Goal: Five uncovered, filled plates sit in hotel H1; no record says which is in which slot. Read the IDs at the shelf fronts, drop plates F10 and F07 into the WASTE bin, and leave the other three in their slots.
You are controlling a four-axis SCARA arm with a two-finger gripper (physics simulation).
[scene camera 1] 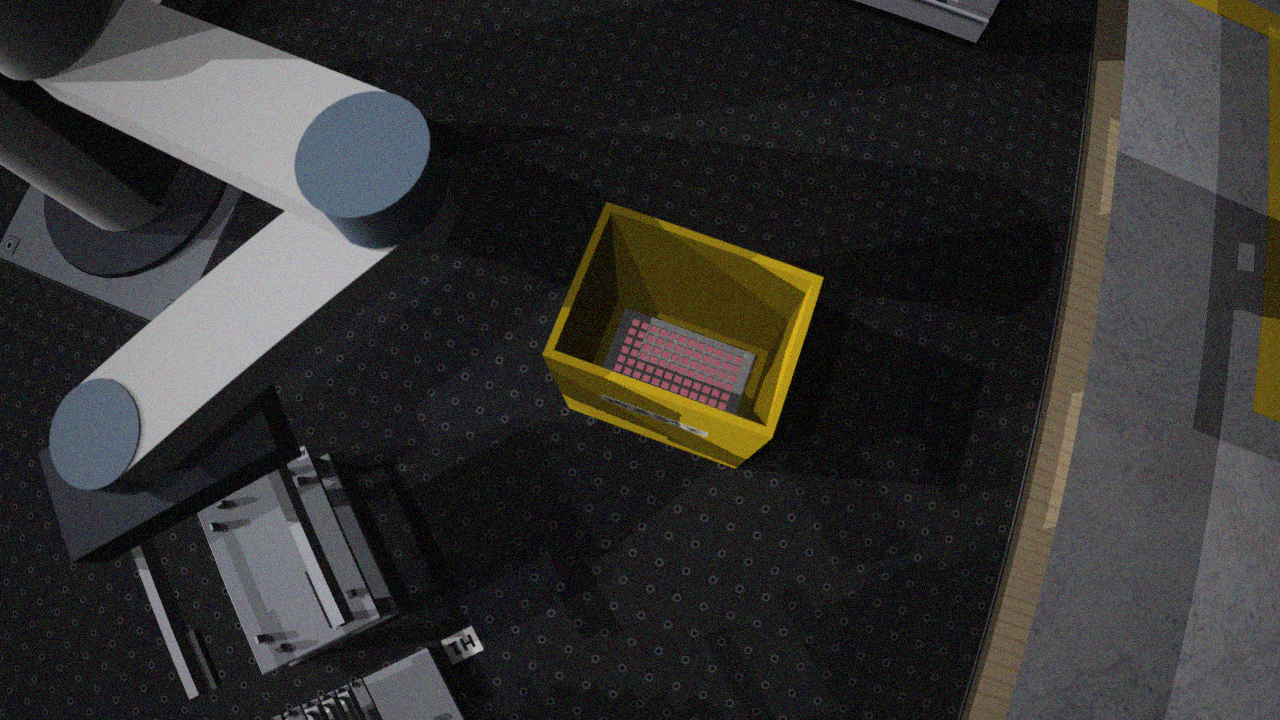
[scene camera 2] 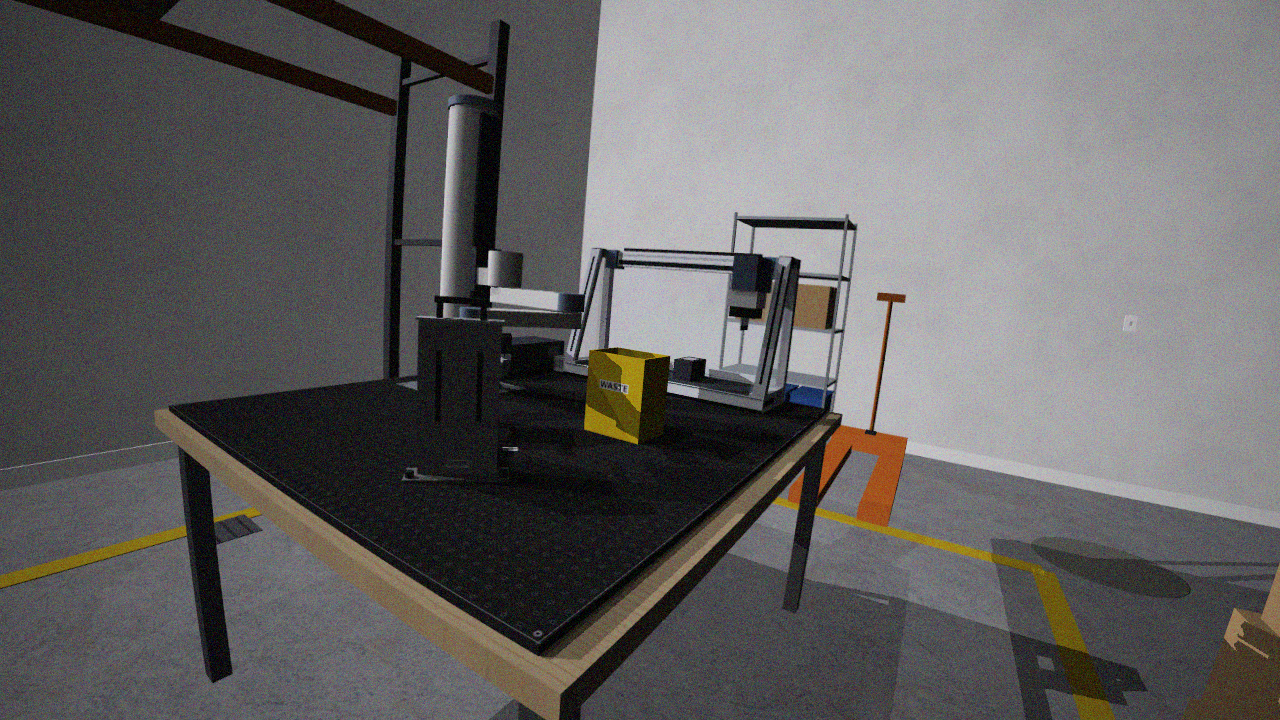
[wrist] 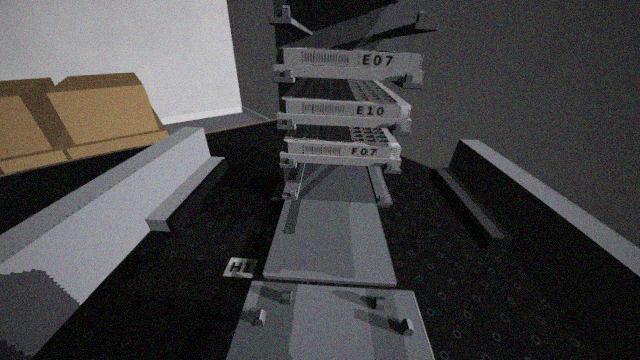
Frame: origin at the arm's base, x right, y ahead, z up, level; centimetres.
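Seen in the pictures: gripper, fingertip midpoint: (scene camera 1: pixel 271 660) (wrist: pixel 329 152); arm's base, link origin: (scene camera 1: pixel 143 178).
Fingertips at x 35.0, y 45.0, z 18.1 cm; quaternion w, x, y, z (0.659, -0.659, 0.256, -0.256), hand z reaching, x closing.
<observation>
Pixels of each thing's top centre, then the offset from my fingertips to it. "*": a spot on its surface instead.
- E10, top centre: (wrist: pixel 341 86) dx +7.8, dy +7.2, dz +1.4 cm
- F07, top centre: (wrist: pixel 339 118) dx +7.8, dy +7.2, dz -1.4 cm
- yellow WASTE bin, top centre: (scene camera 1: pixel 686 314) (scene camera 2: pixel 630 353) dx -32.4, dy +19.7, dz +3.2 cm
- plate with pink wells, top centre: (scene camera 1: pixel 675 372) dx -32.5, dy +19.6, dz -14.8 cm
- grey pegged platform, top centre: (scene camera 1: pixel 276 560) dx -4.9, dy -6.6, dz -9.8 cm
- H1 label, surface spot: (scene camera 1: pixel 462 644) (wrist: pixel 240 267) * dx -3.2, dy +9.7, dz -16.8 cm
My gripper (scene camera 1: pixel 286 649) (wrist: pixel 329 152) is open and empty, its fingers apart on both sides of the view toward hotel H1 (scene camera 2: pixel 458 394) (wrist: pixel 325 240). In the wrist view, plates E07 (wrist: pixel 330 57), E10 (wrist: pixel 330 108) and F07 (wrist: pixel 325 148) sit one below another on its shelves, F07 lowest. A pair of shelf brackets above E07 carries no plate. The hotel's upper part is outside the wrist view. The yellow WASTE bin (scene camera 1: pixel 581 385) (scene camera 2: pixel 626 411) holds a plate with pink wells (scene camera 1: pixel 684 358); its ID is not readable. No plate marked F10 shows.
A grey pegged platform (scene camera 1: pixel 259 573) (wrist: pixel 330 330) lies in front of the hotel, below the fingers. The H1 label (scene camera 1: pixel 462 644) (wrist: pixel 240 267) lies beside it. The white arm (scene camera 1: pixel 232 331) reaches over the table. A gantry machine (scene camera 2: pixel 601 304) stands behind the bin.
</observation>
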